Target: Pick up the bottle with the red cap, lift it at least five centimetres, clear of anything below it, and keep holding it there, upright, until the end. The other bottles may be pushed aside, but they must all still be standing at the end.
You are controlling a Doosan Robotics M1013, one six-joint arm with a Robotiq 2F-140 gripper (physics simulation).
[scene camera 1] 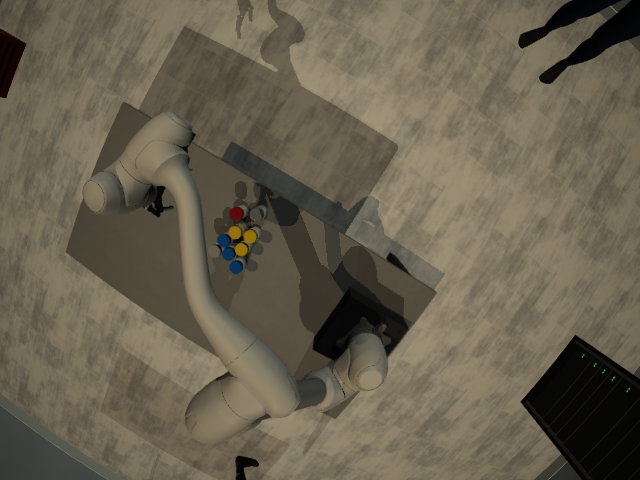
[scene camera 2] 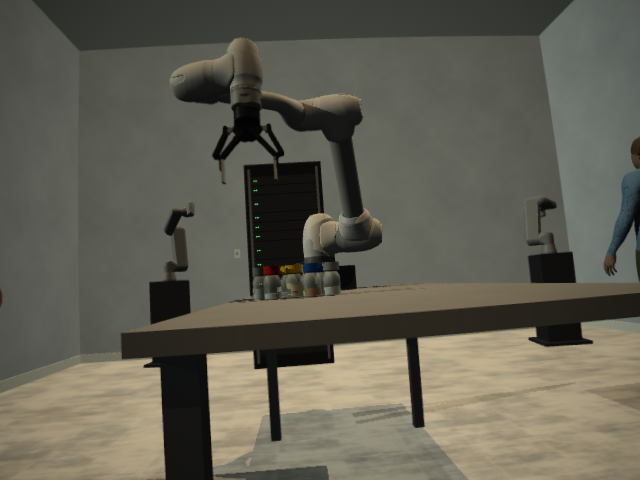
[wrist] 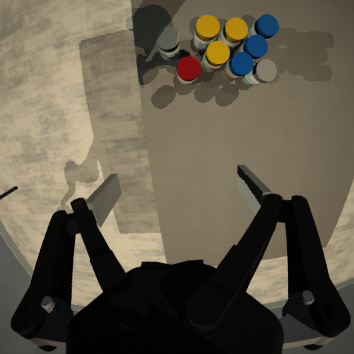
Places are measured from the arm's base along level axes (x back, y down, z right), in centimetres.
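Pixels of known places: gripper, between the fingertips: [scene camera 2: 249, 181] [wrist: 176, 179]; arm's base, origin of its link: [scene camera 1: 363, 341].
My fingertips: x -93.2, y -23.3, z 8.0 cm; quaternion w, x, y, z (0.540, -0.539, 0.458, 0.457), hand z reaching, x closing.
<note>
Ahead of a thing's pixels: the offset from my fingertips to its top centre. Level surfaces: height alone.
The red-capped bottle @[dz -0.8, dx +17.3, dy +23.6 cm] [scene camera 1: 236, 213] [scene camera 2: 271, 284] [wrist: 189, 68] stands upright on the table at one end of the bottle group. A grey-capped bottle @[dz +4.6, dx +23.9, dy +23.6 cm] [scene camera 1: 257, 212] [wrist: 168, 39] stands close beside it. A yellow-capped bottle @[dz -7.2, dx +21.7, dy +23.6 cm] [scene camera 1: 235, 231] [wrist: 218, 53] is the near neighbour on its other side. My gripper [scene camera 2: 249, 179] [wrist: 176, 179] is wide open and empty, pointing down high above the table. In the wrist view the bottles are beyond the fingertips, near the top. In the first scene view the arm hides most of the gripper, which is to the left of the bottles.
Two more yellow-capped bottles @[dz -4.3, dx +27.6, dy +23.6 cm] [wrist: 208, 27] @[dz -10.9, dx +28.1, dy +23.6 cm] [wrist: 236, 29], several blue-capped ones @[dz -13.2, dx +20.2, dy +23.6 cm] [wrist: 241, 64] and a pale-capped one @[dz -19.5, dx +19.7, dy +23.6 cm] [scene camera 1: 214, 251] [scene camera 2: 331, 281] [wrist: 265, 71] stand closely grouped on the table @[dy +34.1 cm] [scene camera 1: 139, 263] [scene camera 2: 392, 302]. The arm's black base plate [scene camera 1: 330, 322] is at the table's far end.
</note>
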